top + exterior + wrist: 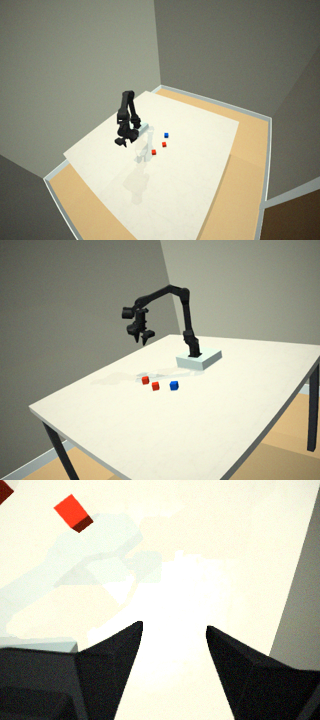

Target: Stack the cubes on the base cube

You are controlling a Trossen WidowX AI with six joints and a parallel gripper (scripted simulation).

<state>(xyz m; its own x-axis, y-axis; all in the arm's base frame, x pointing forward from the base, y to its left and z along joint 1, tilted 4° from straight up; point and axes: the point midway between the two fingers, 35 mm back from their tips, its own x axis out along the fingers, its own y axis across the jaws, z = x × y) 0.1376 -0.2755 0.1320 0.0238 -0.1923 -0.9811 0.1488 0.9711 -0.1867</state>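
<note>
My gripper tip is 310 mm to the right of the blue base cube, 160 mm short of it and 160 mm above it.
</note>
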